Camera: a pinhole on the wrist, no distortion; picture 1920 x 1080 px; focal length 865.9 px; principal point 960.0 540.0 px. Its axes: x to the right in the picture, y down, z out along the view. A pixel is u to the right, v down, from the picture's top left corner.
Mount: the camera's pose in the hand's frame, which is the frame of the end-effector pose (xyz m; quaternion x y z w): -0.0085 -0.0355 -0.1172 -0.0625 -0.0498 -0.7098 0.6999
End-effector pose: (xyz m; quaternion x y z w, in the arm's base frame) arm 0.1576 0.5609 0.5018 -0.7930 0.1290 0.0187 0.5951
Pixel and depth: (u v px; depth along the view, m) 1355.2 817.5 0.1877
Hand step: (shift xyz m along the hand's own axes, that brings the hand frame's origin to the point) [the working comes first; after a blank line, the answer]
In the camera's frame: 0.0857 0.0602 0.1877

0.0541 -0.0913 0.0807
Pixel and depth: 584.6 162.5 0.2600
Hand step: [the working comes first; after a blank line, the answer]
In the camera's frame: -0.1127 -0.1134 0.2600

-0.1155 0.1187 0.1235
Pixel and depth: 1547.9 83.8 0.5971
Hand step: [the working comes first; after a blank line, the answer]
In the camera's frame: 0.4054 -0.3146 0.5971

-0.3167 -0.3365 0.5418
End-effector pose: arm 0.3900 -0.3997 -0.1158 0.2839 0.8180 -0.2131 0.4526
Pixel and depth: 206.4 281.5 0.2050
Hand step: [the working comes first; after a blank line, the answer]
In the camera's frame: -0.1784 -0.0612 0.2050

-0.0636 0.1740 0.0579
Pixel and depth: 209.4 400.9 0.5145
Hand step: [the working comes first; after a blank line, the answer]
In the camera's frame: -0.4460 -0.0827 0.5145

-0.0758 0.4875 0.3215
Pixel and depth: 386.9 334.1 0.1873
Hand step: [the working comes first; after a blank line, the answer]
In the camera's frame: -0.1240 -0.0445 0.1873

-0.0479 0.1172 0.0488
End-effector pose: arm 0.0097 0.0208 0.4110 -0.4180 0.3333 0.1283 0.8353
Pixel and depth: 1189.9 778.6 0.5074
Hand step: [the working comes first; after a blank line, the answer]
In the camera's frame: 0.1347 0.1398 0.5074

0.1392 -0.0904 0.4027
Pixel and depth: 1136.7 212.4 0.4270
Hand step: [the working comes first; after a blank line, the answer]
In the camera's frame: 0.0871 -0.1615 0.4270

-0.1630 -0.0515 0.3209
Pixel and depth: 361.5 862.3 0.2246
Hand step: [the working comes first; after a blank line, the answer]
In the camera's frame: -0.1552 0.0836 0.2246

0.0813 0.1520 0.0785
